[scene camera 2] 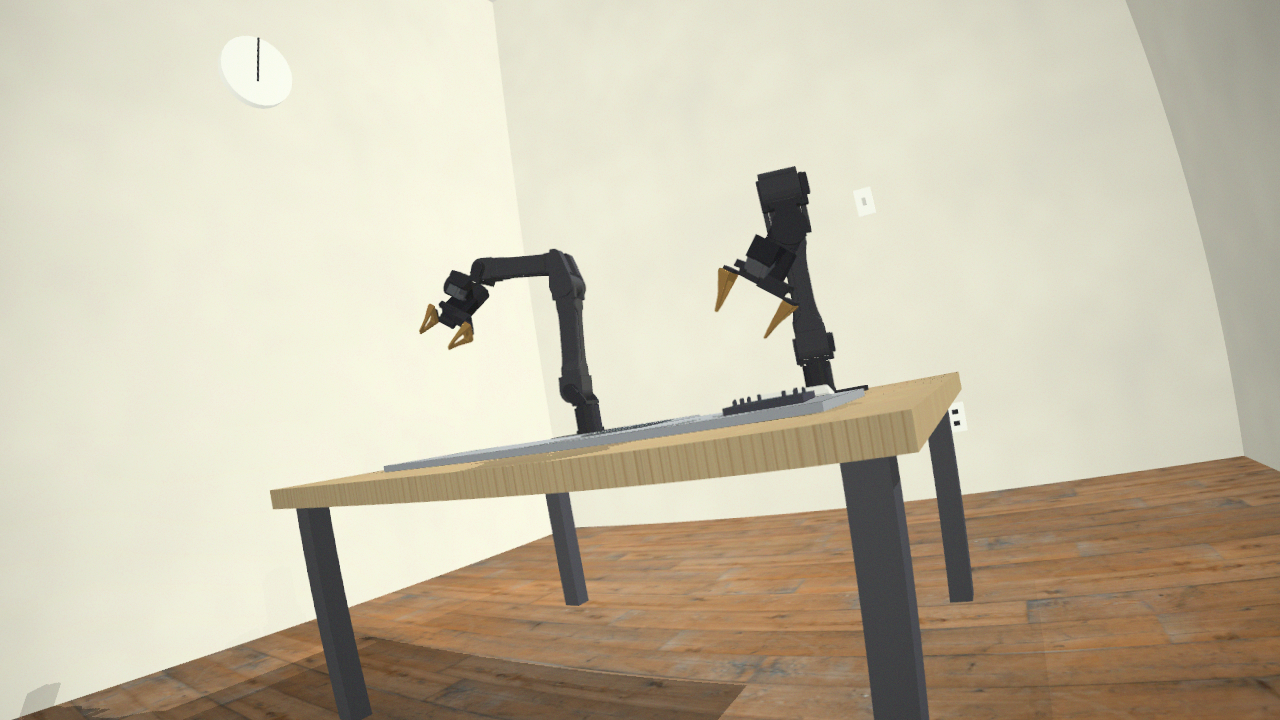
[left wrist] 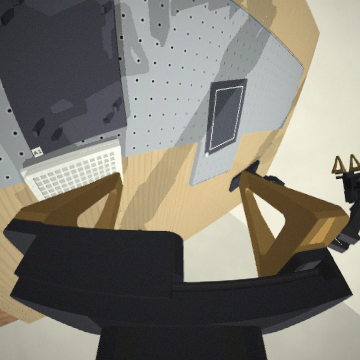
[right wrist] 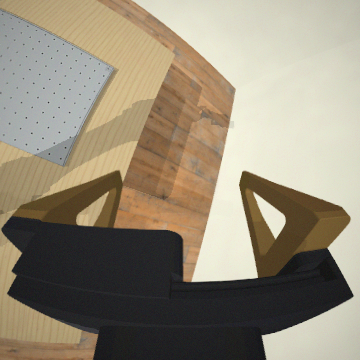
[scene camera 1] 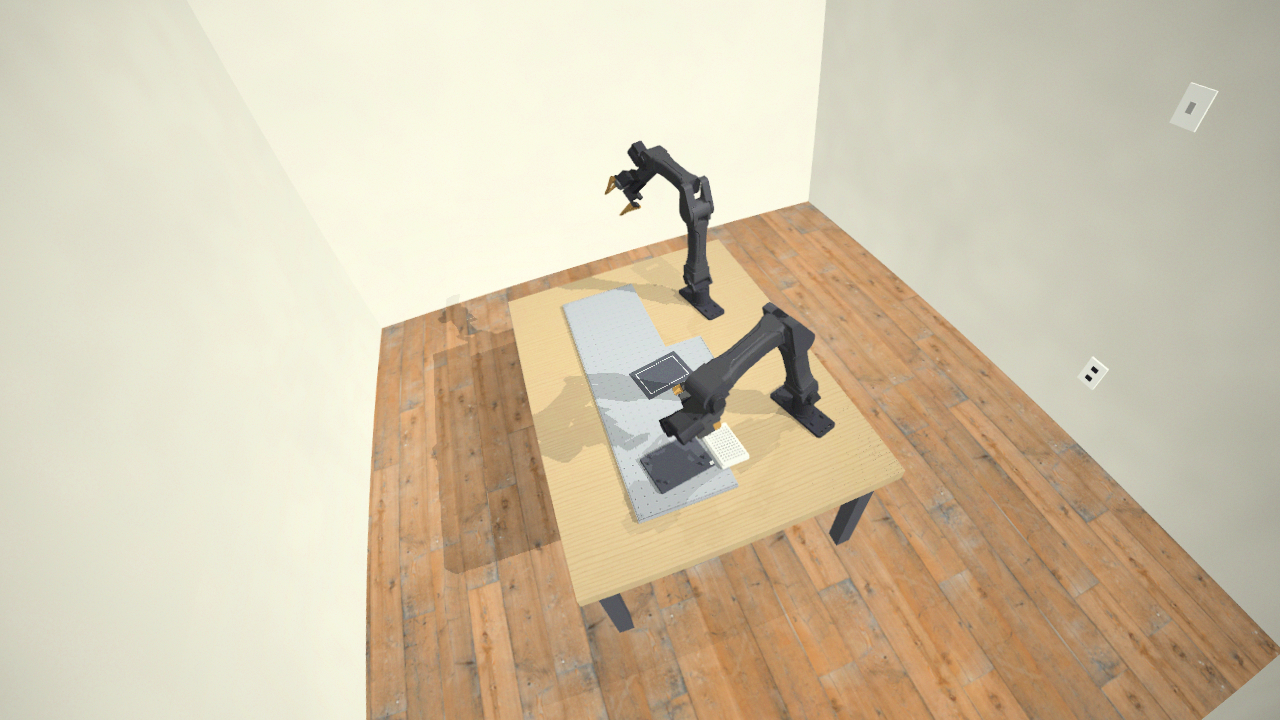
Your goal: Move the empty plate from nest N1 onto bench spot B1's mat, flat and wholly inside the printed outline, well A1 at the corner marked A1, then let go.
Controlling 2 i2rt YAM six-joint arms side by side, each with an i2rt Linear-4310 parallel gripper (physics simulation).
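Frame: origin at the left arm's base, x ahead, y left, z up, level; centimetres.
Seen in the pictures: left gripper, fingertip midpoint: (scene camera 2: 740, 324) (left wrist: 180, 177); right gripper, fingertip midpoint: (scene camera 2: 433, 340) (left wrist: 344, 154) (right wrist: 180, 176) (scene camera 1: 612, 205); left arm's base at its link origin: (scene camera 1: 801, 410); right arm's base at its link origin: (scene camera 1: 701, 302).
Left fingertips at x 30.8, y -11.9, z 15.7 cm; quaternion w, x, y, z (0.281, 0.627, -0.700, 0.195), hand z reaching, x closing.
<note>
Pixels of each thing's top centre, then the offset from my left fingertips to it. Level surfaces: height alone.
- white plate at its top centre: (left wrist: 82, 184) (scene camera 2: 795, 388) (scene camera 1: 724, 441) dz -12.4, dx -5.3, dy +7.2 cm
- dark nest at its top centre: (left wrist: 65, 69) (scene camera 2: 769, 392) (scene camera 1: 676, 459) dz -12.2, dx +8.1, dy +3.5 cm
- dark mat at its surface level: dz -14.2 cm
- grey pegboard at its surface level: dz -14.4 cm
The white plate (scene camera 1: 726, 445) (left wrist: 75, 170) lies beside the dark nest (scene camera 1: 673, 467) (scene camera 2: 768, 404) (left wrist: 65, 65), off its A1-labelled edge, over the pegboard's border and the wooden table top; whether it is level is unclear. The dark mat (scene camera 1: 662, 374) (left wrist: 232, 119) with the white printed outline lies on the pegboard, with no plate on it. My left gripper (scene camera 1: 697, 407) (scene camera 2: 741, 324) (left wrist: 180, 177) is open and empty, high above the board between plate and mat. My right gripper (scene camera 1: 614, 202) (scene camera 2: 435, 340) (right wrist: 180, 176) is open and empty, high up beyond the mat.
The grey pegboard (scene camera 1: 597, 329) (left wrist: 150, 107) (right wrist: 45, 85) lies on the wooden table (scene camera 1: 608, 573) (scene camera 2: 626, 470). Short dark posts stand up along the nest's edges. Both arm bases stand on the table at the right of scene camera 1's view.
</note>
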